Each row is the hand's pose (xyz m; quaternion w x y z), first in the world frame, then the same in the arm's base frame.
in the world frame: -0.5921 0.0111 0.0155 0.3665 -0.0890 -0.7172 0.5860
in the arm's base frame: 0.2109 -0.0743 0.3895 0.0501 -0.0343 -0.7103 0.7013
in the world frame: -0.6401 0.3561 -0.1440 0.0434 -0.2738 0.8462 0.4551
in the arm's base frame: 0.0745 0.1767 0.1343 0.0478 -0.5702 0.7593 0.3100
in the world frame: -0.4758 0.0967 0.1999 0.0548 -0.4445 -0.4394 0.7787
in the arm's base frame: 0.1904 0.0750 0.5687 0.2779 0.4486 0.4683 -0.7087
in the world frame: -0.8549 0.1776 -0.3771 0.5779 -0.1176 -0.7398 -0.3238
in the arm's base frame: 0.0795 -0.1075 -0.0928 0.4846 0.0904 -0.8640 -0.1023
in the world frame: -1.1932 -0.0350 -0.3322 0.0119 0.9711 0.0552 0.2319
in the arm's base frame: -0.1068 -0.4638 -0.0920 0.0517 0.8565 0.3304 0.3932
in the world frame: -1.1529 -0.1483 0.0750 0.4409 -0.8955 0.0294 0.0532
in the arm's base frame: -0.1822 -0.5041 0.3239 0.3214 -0.9027 -0.2860 0.0017
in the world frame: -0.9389 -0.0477 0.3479 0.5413 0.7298 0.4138 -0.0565
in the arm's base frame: -0.1671 -0.2825 0.6086 0.6694 0.5360 0.4801 0.1846
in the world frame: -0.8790 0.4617 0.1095 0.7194 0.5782 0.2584 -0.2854
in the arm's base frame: -0.2638 0.1581 0.2674 0.8554 0.4594 0.2392 0.0036
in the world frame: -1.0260 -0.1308 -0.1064 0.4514 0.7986 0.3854 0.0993
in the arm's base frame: -0.0185 -0.4362 0.1901 0.5447 0.5886 0.5029 0.3226
